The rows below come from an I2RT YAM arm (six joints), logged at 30 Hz.
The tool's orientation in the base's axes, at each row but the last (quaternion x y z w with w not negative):
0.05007 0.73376 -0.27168 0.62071
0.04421 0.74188 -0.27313 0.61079
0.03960 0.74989 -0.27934 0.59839
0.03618 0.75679 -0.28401 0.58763
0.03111 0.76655 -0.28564 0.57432
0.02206 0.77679 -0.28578 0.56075
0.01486 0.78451 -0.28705 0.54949
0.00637 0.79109 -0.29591 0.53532
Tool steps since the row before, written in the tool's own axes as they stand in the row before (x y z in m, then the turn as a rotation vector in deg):
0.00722 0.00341 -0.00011 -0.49 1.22 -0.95
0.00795 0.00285 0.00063 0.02 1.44 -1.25
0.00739 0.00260 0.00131 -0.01 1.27 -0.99
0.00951 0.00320 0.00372 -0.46 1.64 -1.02
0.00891 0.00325 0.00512 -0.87 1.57 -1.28
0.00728 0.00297 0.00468 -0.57 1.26 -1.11
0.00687 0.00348 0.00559 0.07 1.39 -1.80
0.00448 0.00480 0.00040 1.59 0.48 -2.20
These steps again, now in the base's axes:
-0.00032 0.00104 -0.00791 -0.23 1.60 0.13
-0.00029 -0.00001 -0.00846 -0.53 1.79 -0.39
0.00010 -0.00046 -0.00793 -0.36 1.53 -0.34
0.00156 -0.00174 -0.01044 -0.11 1.98 -0.07
0.00262 -0.00221 -0.01022 -0.22 2.16 0.38
0.00238 -0.00180 -0.00865 -0.30 1.74 0.21
0.00323 -0.00171 -0.00879 -1.09 1.98 -0.25
-0.00001 0.00239 -0.00613 -2.38 0.95 -1.02

